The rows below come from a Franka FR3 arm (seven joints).
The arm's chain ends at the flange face. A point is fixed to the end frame.
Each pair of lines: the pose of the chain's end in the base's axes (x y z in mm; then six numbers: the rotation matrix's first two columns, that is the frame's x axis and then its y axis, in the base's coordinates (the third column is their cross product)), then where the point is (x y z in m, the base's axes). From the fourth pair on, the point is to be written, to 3 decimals.
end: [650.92 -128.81 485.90 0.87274 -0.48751 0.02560 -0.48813 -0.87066 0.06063]
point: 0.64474 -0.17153 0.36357
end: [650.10 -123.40 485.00 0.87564 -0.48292 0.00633 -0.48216 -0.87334 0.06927]
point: 0.64157 -0.16594 0.36275
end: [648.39 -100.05 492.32 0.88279 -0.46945 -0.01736 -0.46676 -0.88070 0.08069]
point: 0.63730 -0.14260 0.37028
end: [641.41 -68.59 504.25 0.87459 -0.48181 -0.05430 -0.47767 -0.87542 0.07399]
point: 0.626 -0.108 0.382
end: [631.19 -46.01 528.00 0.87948 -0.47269 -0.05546 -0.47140 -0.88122 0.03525]
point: 0.618 -0.081 0.404
